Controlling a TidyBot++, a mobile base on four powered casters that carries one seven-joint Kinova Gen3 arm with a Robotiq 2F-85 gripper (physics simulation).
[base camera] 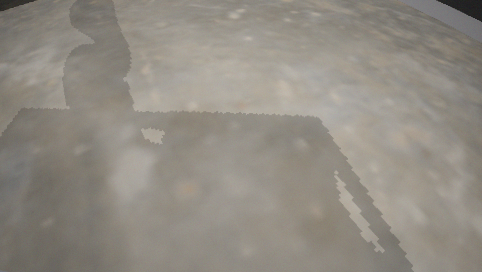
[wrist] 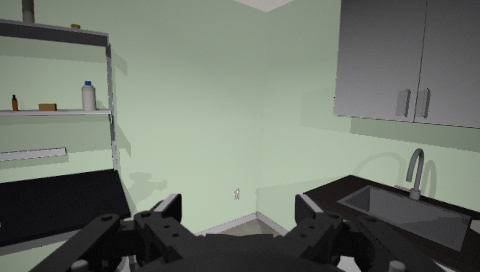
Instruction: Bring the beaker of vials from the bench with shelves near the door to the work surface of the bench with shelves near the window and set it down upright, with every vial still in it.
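My gripper (wrist: 238, 206) is open at the bottom of the wrist view, with no object between its fingers. A bench with shelves (wrist: 55, 200) stands at the left of the wrist view. Its black work surface and two shelves show in part; I cannot tell whether it is the bench near the door or the one near the window. The beaker of vials does not show in either view.
On the lower shelf (wrist: 60, 113) stand a white bottle (wrist: 88, 98) with a blue cap, a brown box (wrist: 47, 107) and a small amber bottle (wrist: 15, 104). A counter with a sink (wrist: 415, 215) and faucet (wrist: 416, 172) is at the right, below a grey wall cabinet (wrist: 380, 55). Shadows fall on the floor (base camera: 280, 75).
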